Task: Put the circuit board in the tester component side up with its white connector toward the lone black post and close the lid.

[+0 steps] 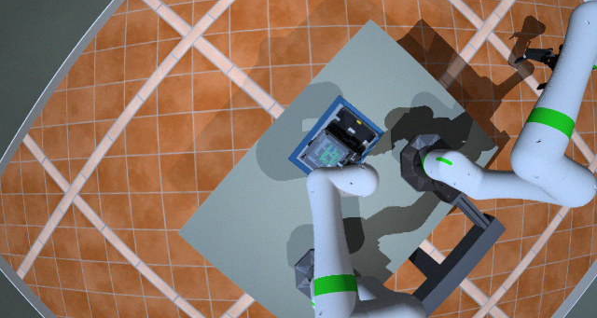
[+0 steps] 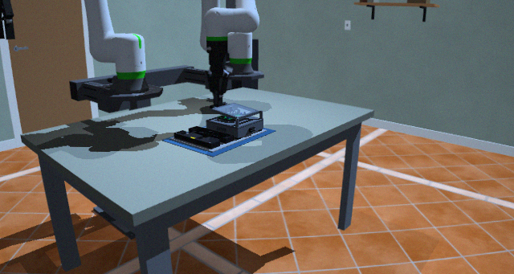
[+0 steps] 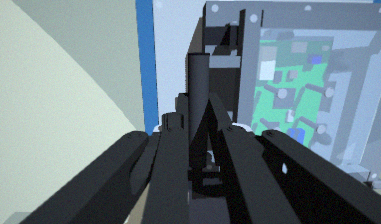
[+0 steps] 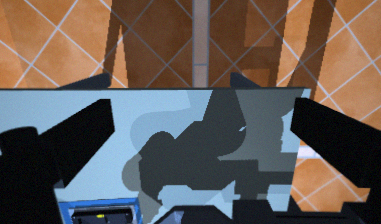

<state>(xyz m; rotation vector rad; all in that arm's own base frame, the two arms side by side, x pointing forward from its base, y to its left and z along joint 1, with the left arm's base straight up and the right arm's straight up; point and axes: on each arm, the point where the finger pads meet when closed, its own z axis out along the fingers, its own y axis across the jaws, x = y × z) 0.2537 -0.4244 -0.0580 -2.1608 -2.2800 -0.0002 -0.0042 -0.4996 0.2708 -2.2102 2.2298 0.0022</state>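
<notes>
Now: left hand 9 cm short of the clear lid, 3 cm above it and 1 cm to the right of it. Round my left hand: green circuit board: 8 cm ahead, 5 cm below, 1 cm to the left; then black tray: 16 cm to the right, 11 cm below, 8 cm ahead.
</notes>
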